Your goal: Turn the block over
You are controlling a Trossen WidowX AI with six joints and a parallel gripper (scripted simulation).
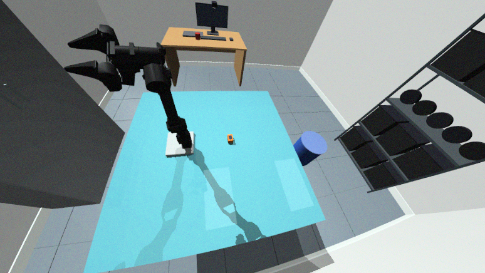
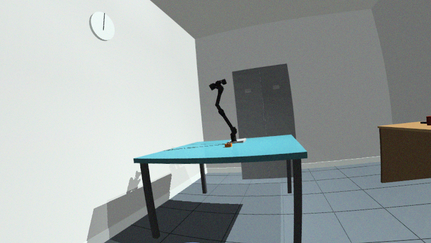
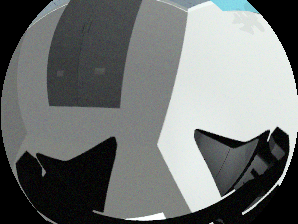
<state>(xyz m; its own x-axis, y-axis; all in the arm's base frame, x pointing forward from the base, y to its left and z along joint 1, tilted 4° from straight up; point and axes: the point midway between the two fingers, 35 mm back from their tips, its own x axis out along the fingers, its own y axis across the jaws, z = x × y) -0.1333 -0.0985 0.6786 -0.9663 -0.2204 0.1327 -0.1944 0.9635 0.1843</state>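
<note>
Now: the orange block 47 cm ahead of my gripper tip, 16 cm to the left of it and 68 cm below it.
</note>
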